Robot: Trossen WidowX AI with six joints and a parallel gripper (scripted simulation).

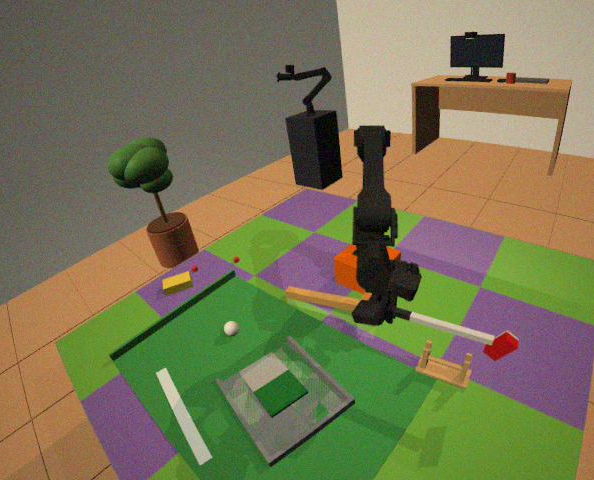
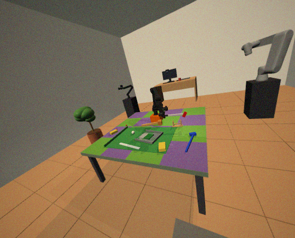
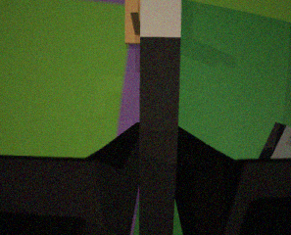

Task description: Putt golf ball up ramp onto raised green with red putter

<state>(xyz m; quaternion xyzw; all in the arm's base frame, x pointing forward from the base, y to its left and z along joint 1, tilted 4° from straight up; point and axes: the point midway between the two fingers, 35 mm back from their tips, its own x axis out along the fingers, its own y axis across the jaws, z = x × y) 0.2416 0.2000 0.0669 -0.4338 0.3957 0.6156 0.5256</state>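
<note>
Now: gripper tip 2 cm past the red putter, 11 cm to the right of it and 3 cm below it. From my gripper tip the other things lie so: blue mallet 29 cm ahead, 30 cm to the left, 11 cm below; then white golf ball 18 cm ahead, 39 cm to the right, 10 cm below; then wooden stand 2 cm behind, 13 cm to the left, 9 cm below.
</note>
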